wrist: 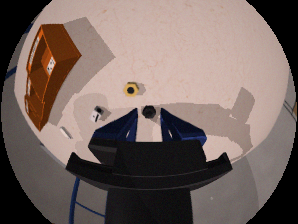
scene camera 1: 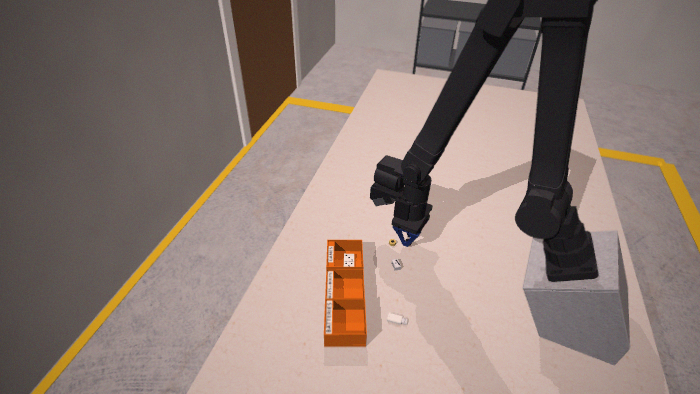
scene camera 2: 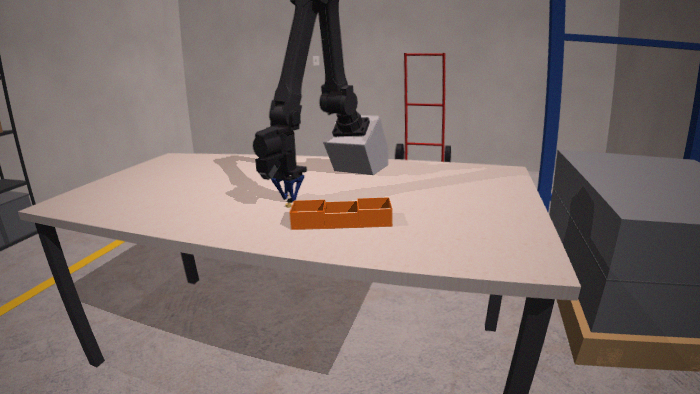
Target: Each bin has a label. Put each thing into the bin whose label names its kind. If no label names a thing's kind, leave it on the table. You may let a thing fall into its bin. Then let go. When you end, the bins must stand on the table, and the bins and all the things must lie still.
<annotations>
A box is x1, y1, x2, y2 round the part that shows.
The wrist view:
my gripper: 149, 111 [65, 108, 232, 223]
orange three-compartment bin: 63, 50 [24, 24, 81, 131]
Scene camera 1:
my gripper: 407, 241 [392, 195, 432, 246]
orange three-compartment bin: 345, 314 [324, 240, 366, 346]
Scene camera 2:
orange three-compartment bin: 373, 212 [290, 197, 391, 229]
</annotations>
